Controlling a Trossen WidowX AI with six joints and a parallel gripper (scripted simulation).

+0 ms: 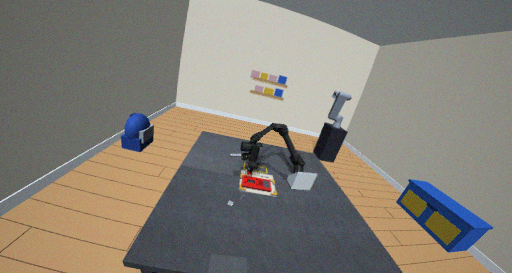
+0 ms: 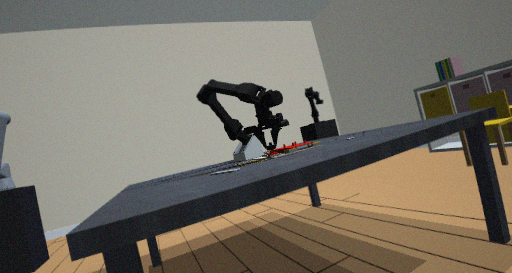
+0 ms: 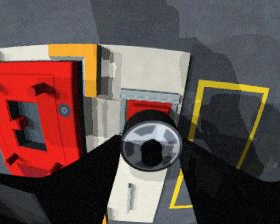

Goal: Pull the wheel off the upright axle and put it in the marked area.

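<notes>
Now: gripper tip 1 cm short of the upright axle and 1 cm above it. From my gripper tip the other things lie so: grey wheel right at my gripper tip.
</notes>
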